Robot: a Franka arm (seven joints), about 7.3 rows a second.
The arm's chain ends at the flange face. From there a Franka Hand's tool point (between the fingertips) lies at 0.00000 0.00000 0.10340 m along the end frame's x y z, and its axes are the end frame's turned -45 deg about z.
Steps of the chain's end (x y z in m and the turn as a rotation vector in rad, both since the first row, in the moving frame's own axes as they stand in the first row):
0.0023, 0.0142, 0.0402, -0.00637, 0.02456, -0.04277
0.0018, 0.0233, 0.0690, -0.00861, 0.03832, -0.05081
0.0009, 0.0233, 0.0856, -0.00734, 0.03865, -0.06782
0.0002, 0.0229, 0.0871, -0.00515, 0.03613, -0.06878
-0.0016, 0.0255, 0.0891, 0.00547, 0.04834, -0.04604
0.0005, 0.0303, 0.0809, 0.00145, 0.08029, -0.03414
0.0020, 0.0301, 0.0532, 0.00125, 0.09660, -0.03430
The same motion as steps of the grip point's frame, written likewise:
-0.0070, 0.0139, 0.0402, -0.02187, 0.01286, -0.04277
-0.0129, 0.0211, 0.0689, -0.03318, 0.02101, -0.05081
-0.0134, 0.0204, 0.0855, -0.03252, 0.02214, -0.06782
-0.0137, 0.0193, 0.0870, -0.02919, 0.02191, -0.06878
-0.0152, 0.0199, 0.0890, -0.03031, 0.03805, -0.04604
-0.0150, 0.0274, 0.0806, -0.05575, 0.05780, -0.03414
-0.0126, 0.0295, 0.0527, -0.06742, 0.06919, -0.03430

